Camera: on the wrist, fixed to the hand. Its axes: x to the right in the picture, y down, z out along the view.
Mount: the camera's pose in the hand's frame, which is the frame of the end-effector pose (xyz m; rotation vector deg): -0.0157 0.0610 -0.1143 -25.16 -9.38 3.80
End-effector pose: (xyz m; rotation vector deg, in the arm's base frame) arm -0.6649 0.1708 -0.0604 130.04 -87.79 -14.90
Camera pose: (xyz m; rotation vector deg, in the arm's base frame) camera -0.6813 0.1896 0.0677 108.10 -83.19 -40.33
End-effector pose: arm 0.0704 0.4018 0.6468 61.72 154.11 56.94
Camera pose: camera 0.0843 0.3630 0.7706 63.02 124.63 77.73
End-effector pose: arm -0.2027 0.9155 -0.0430 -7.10 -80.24 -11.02
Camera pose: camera -0.0822 0.9533 -0.0759 -32.03 -85.74 -25.27
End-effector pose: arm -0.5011 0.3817 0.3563 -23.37 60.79 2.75
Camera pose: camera -0.6188 0.4007 0.3032 -43.07 51.47 21.34
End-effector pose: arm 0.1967 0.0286 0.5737 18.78 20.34 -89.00
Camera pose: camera 0.2562 0.0906 0.4755 -7.32 30.79 -79.23
